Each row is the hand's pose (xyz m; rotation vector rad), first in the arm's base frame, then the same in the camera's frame.
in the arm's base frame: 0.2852 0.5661 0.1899 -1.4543 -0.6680 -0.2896
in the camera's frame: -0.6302 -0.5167 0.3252 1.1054 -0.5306 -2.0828
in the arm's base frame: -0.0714 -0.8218 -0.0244 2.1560 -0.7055 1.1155
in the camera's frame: 0.6064 0.0995 -0.1114 -0.0129 1.6823 -0.6521
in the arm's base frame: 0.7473 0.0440 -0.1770 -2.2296 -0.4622 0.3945
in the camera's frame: 0.0593 -0.8954 0.2813 0.0934 -0.3872 -1.7316
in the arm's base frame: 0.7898 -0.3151 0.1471 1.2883 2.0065 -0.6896
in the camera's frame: 0.1964 -0.8253 -0.1792 1.9495 -0.0766 2.2415
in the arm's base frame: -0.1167 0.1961 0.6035 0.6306 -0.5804 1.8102
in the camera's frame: -0.5860 -0.0028 -0.1260 0.2832 2.9503 0.1504
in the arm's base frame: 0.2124 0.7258 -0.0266 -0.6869 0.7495 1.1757
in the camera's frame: -0.6598 -0.5034 0.6020 0.5502 -1.6023 -0.1067
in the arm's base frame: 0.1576 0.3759 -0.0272 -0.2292 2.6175 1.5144
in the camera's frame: -0.3718 -0.3763 0.4397 -0.1398 -0.5972 1.4211
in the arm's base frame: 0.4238 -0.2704 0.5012 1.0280 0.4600 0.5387
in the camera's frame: -0.0727 -0.4404 -0.3814 -1.7021 2.3542 -0.8725
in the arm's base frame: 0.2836 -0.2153 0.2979 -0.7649 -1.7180 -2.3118
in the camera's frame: -0.0296 -0.3382 -0.1540 -0.9322 -1.3217 1.8249
